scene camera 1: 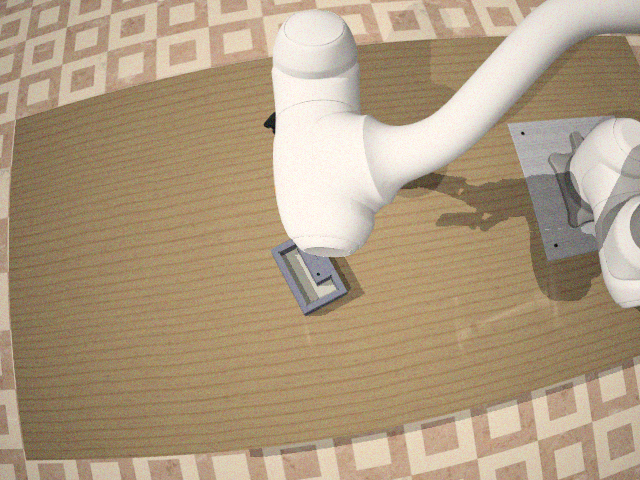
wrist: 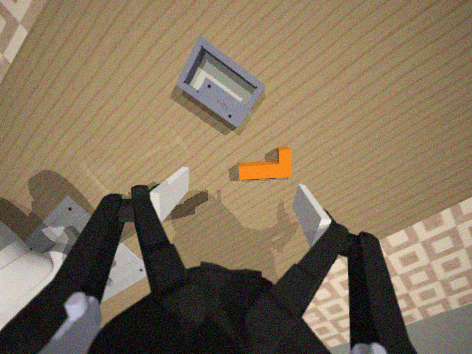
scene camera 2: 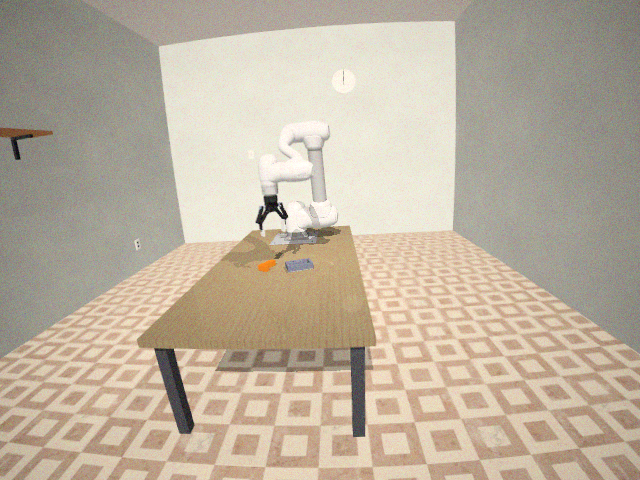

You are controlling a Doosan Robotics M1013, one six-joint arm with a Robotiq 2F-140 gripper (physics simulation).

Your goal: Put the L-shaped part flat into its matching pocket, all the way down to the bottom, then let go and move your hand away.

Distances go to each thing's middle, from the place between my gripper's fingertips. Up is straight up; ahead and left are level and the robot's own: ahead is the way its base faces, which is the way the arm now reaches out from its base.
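Scene:
Counted from my hand: orange L-shaped part [wrist: 282, 167] 180 mm below, 20 mm ahead, 50 mm to the right; grey pocket block [scene camera 1: 314, 282] likewise 180 mm below, 50 mm ahead, 130 mm to the left.

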